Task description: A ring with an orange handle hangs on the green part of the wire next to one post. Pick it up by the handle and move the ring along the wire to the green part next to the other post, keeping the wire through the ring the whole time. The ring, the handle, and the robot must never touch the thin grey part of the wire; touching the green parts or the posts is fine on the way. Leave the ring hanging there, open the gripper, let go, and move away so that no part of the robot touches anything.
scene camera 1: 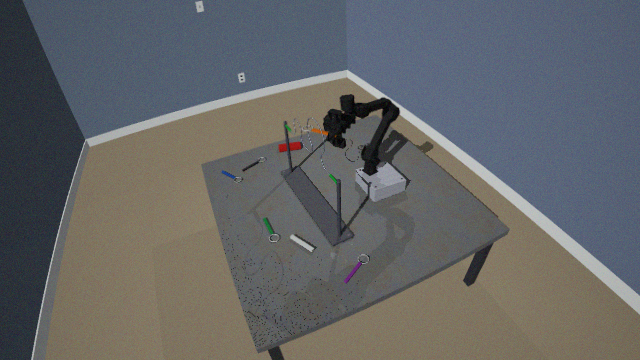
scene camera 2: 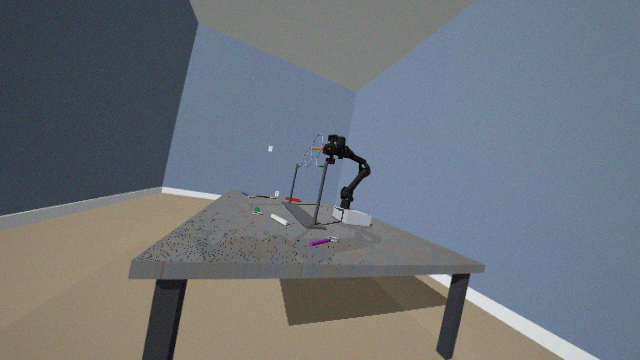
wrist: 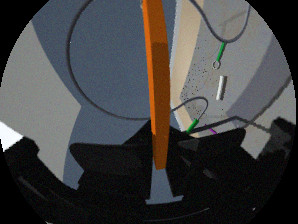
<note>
In view: my gripper (scene camera 1: 327, 140).
My gripper also shows in the wrist view (wrist: 153, 122).
</note>
